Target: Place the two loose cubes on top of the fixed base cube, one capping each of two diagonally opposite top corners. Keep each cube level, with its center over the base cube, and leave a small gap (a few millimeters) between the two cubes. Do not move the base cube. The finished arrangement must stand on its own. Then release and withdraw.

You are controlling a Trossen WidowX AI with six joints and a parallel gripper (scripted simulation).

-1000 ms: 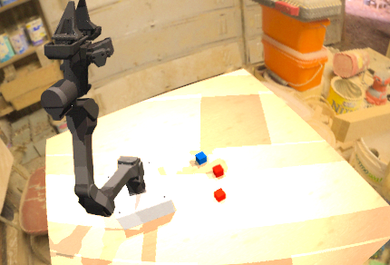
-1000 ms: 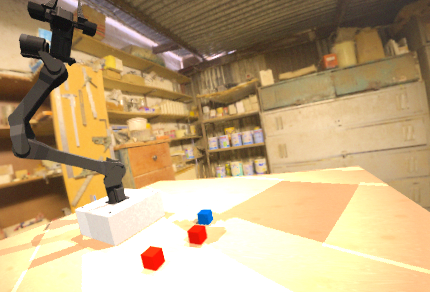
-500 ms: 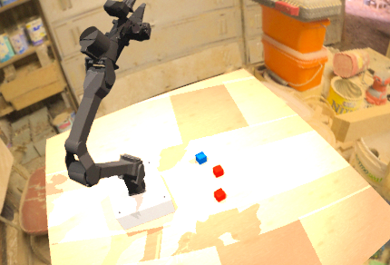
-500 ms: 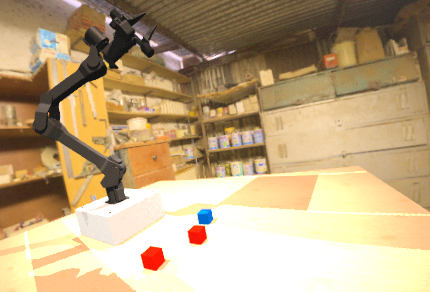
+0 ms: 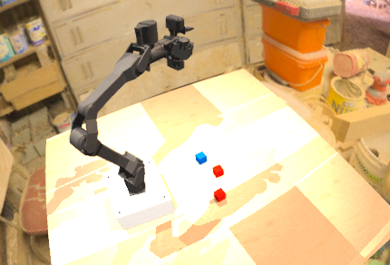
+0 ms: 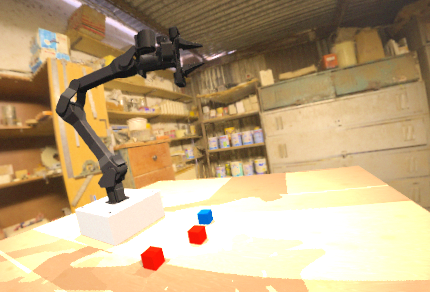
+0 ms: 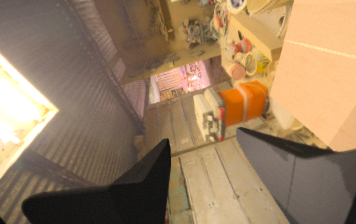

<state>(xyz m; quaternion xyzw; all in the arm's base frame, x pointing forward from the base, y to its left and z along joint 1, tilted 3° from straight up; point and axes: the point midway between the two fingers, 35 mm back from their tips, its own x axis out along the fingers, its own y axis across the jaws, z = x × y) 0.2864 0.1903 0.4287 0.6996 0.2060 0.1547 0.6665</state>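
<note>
Right now my gripper tip is 510 mm above the red cube, 160 mm to the left of it and 10 mm past it. Round my gripper tip: blue cube 500 mm below, 70 mm to the right, 50 mm behind.
</note>
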